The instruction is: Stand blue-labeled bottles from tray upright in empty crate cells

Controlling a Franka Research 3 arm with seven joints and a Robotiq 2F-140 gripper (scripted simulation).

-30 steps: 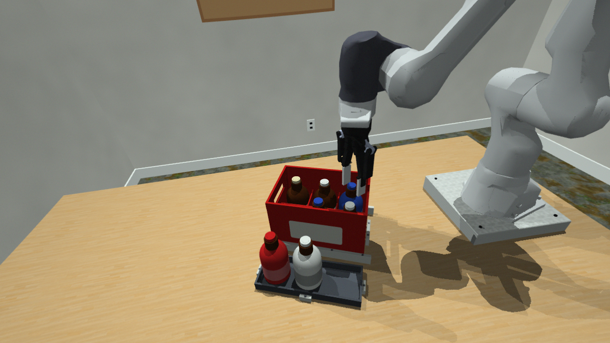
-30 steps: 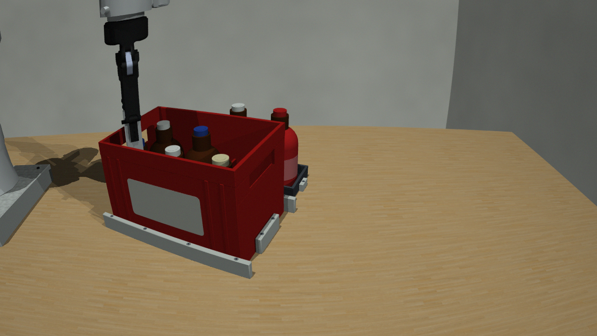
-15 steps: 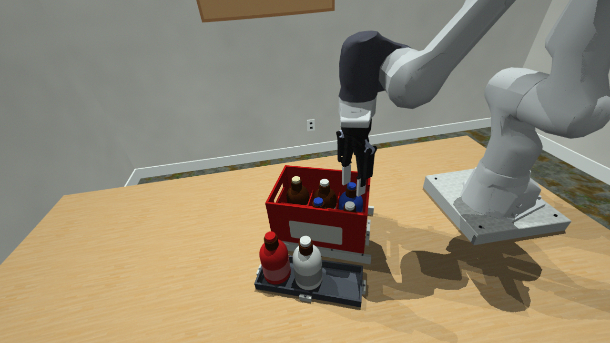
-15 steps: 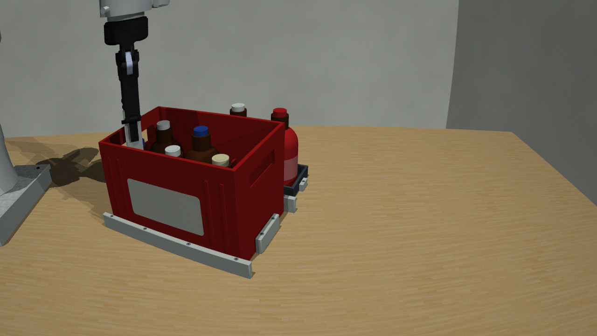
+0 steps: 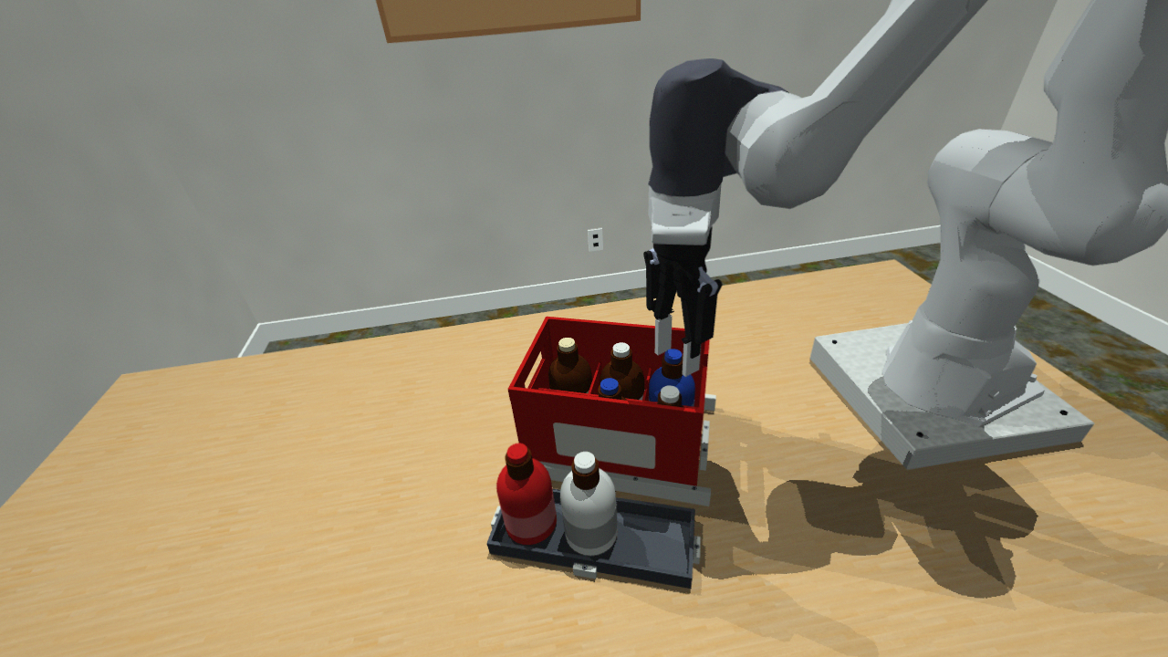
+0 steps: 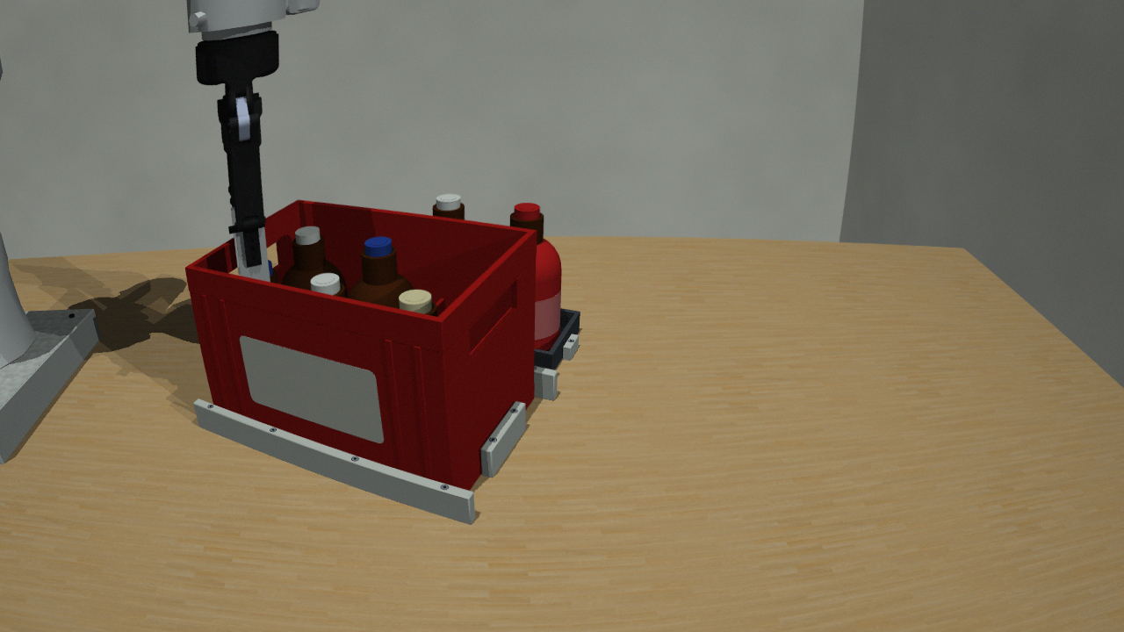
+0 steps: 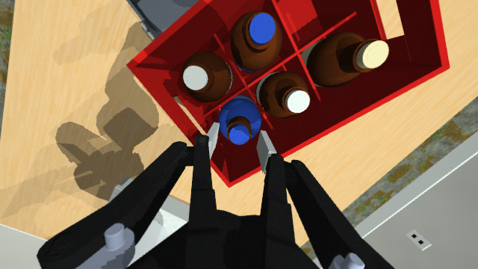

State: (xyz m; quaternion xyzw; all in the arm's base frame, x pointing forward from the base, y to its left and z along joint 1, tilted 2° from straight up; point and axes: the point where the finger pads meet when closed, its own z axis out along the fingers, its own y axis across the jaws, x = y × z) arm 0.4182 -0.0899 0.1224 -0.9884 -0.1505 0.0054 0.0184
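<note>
The blue-labeled bottle lies 1 cm ahead of my hand and 9 cm below it. From my hand the other things lie so: dark tray: 19 cm ahead, 16 cm to the left, 16 cm below; white-labeled bottle: 19 cm ahead, 15 cm to the left, 9 cm below; red crate: 10 cm ahead, 9 cm below.
</note>
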